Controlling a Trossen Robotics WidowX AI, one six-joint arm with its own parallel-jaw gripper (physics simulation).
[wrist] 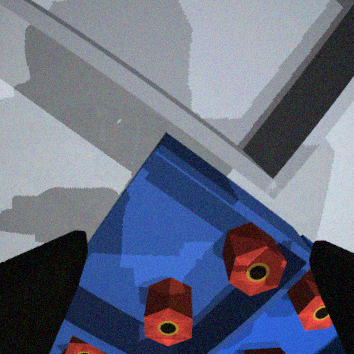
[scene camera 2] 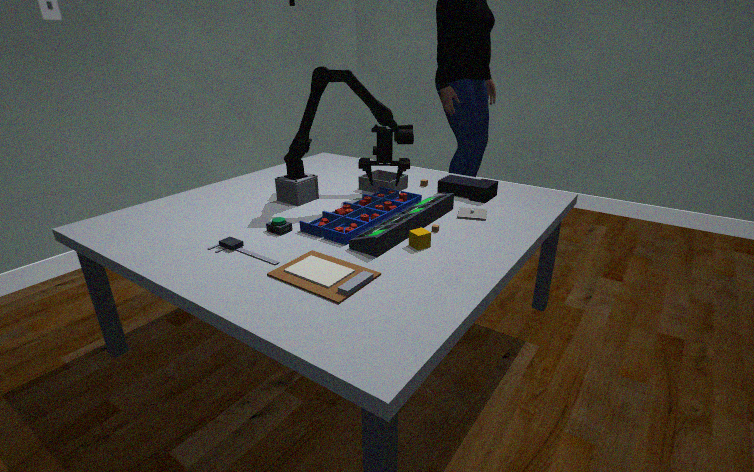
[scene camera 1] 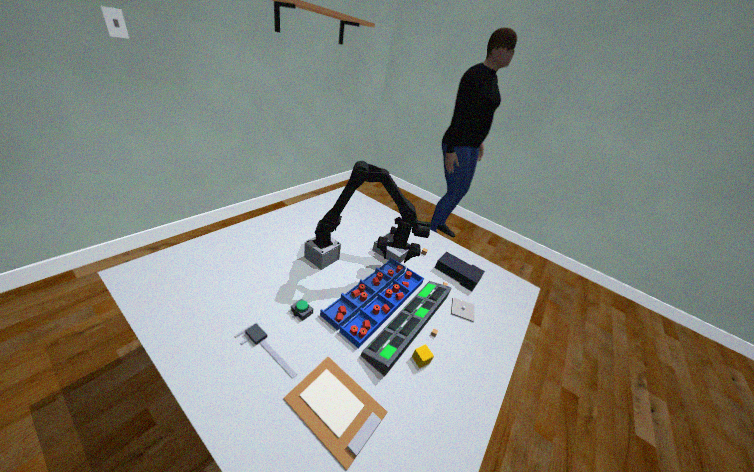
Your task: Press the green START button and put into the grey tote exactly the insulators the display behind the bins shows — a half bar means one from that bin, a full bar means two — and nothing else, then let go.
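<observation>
My gripper (scene camera 1: 398, 253) (scene camera 2: 384, 184) (wrist: 201, 248) is open and empty, above the end of the blue bins (scene camera 1: 332, 313) (scene camera 2: 310, 226) (wrist: 160, 215) nearest the grey tote (scene camera 2: 364, 183) (wrist: 305, 95). Two red insulators (wrist: 169, 312) (wrist: 255, 260) stand between the fingers' sides in the wrist view, in the end bin below. More red insulators are in the other bins. No insulator shows in the visible part of the tote; the rest is hidden. The dark display (scene camera 1: 383, 366) (scene camera 2: 408, 230) shows three green bars, the one at the tote end longest. The green START button (scene camera 1: 301, 305) (scene camera 2: 278, 221) is left of the bins.
A black box (scene camera 1: 459, 271) (scene camera 2: 467, 188), a pale plate (scene camera 1: 462, 309), a yellow cube (scene camera 1: 422, 355) (scene camera 2: 419, 238) and small tan cubes lie beyond the display. A caliper (scene camera 1: 278, 359) and a clipboard (scene camera 1: 311, 386) lie at the front. A person (scene camera 1: 472, 105) stands behind the table.
</observation>
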